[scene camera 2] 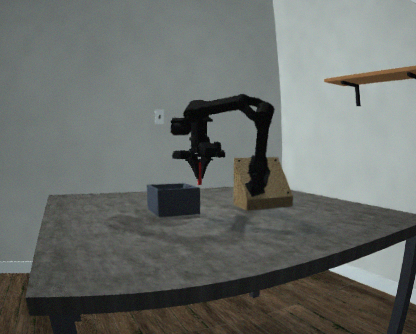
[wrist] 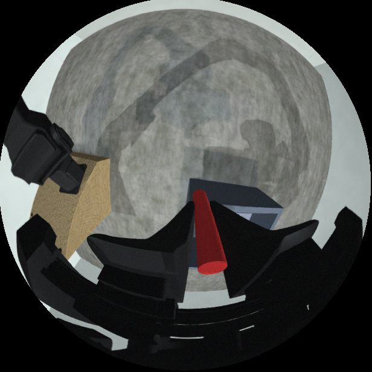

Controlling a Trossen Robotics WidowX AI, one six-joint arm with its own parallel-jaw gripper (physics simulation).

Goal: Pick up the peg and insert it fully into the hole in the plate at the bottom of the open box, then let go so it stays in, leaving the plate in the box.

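Frame: origin at the arm's base, x left, y back, z up, level; centimetres.
Where they show: gripper, fingertip midpoint: [scene camera 2: 199, 178]; arm's base, origin of the base link: [scene camera 2: 255, 188].
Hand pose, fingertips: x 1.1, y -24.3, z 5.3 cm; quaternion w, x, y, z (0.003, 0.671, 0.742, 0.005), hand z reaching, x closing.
Observation:
Each offset is from my fingertips to the top centre of the thing. Level surfaces: height alone.
A red peg @[dy +0.0, dx -0.1, dz +5.8 cm] [scene camera 2: 200, 172] [wrist: 207, 235] is held upright in my gripper [scene camera 2: 200, 176] [wrist: 201, 205], which is shut on it. The peg's lower end sticks out below the fingertips. In the scene view the peg's tip is at about the height of the box's rim, near its right end. The open dark blue-grey box @[dy -6.9, dx -9.8, dz -3.5 cm] [scene camera 2: 179, 202] [wrist: 225, 192] stands on the table. In the wrist view the right finger and the peg cover much of the box, and a part of its inside shows. The plate and its hole cannot be made out.
A tan slanted block [scene camera 2: 272, 202] [wrist: 92, 210] stands on the table @[dz -13.2 cm] [scene camera 2: 150, 250] [wrist: 150, 190] to the right of the box in the scene view, with the arm's base at it. A wooden shelf [scene camera 2: 372, 76] is on the right wall.

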